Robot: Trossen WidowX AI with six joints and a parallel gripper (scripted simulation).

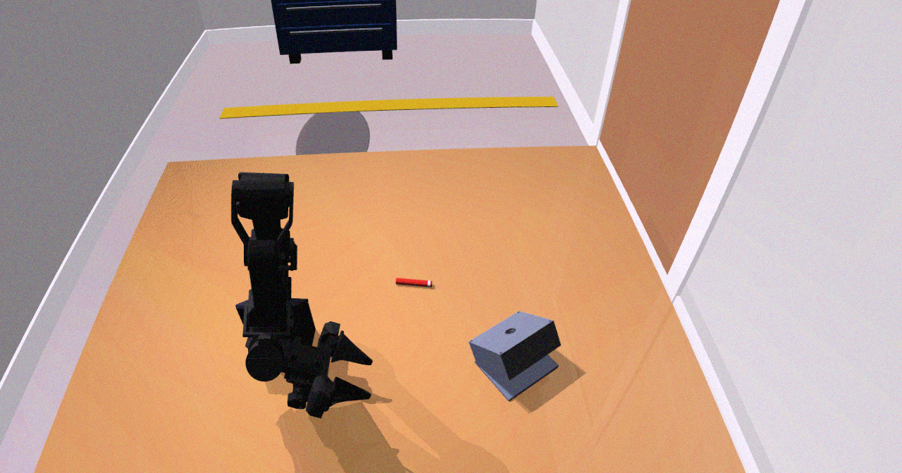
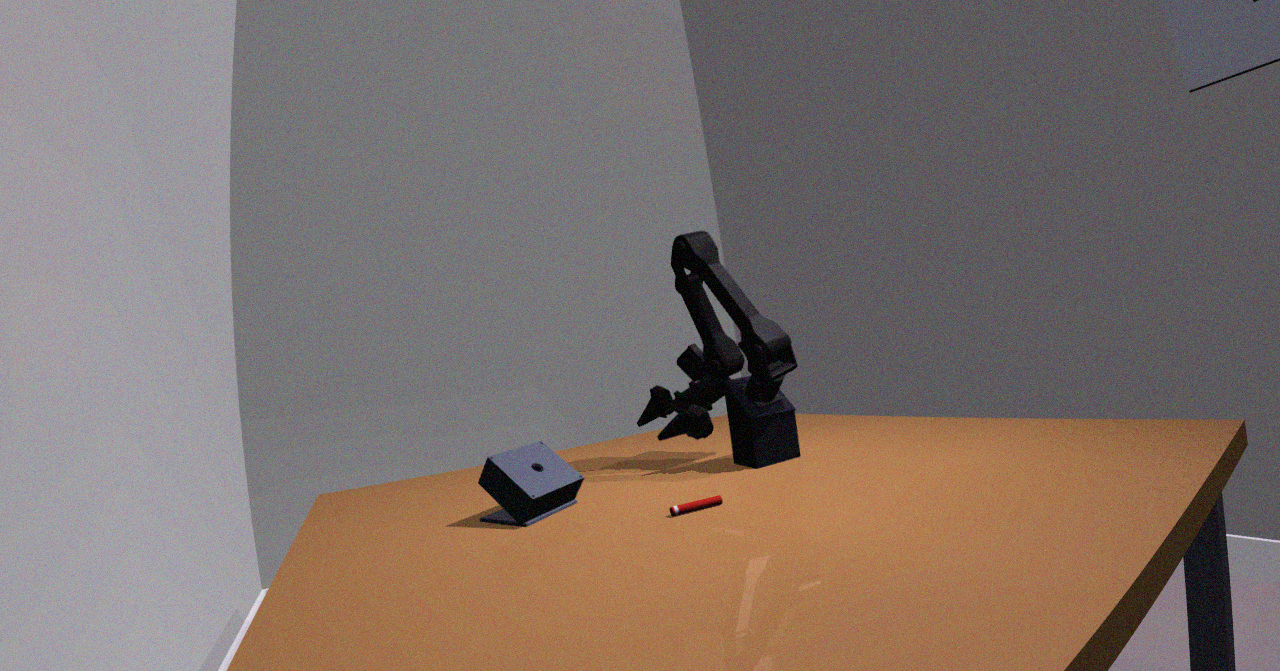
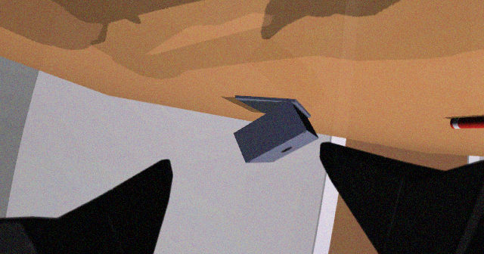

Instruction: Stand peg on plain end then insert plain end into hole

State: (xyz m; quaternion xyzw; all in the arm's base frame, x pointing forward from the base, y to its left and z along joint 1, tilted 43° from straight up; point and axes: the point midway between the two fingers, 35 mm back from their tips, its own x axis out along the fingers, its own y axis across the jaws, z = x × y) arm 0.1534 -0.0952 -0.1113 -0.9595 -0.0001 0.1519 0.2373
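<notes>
My gripper tip is 280 mm to the right of the red peg, 110 mm short of it and 80 mm above it. Also, from my gripper tip: sloped grey panel (270 mm ahead, 70 mm to the left, 30 mm below).
</notes>
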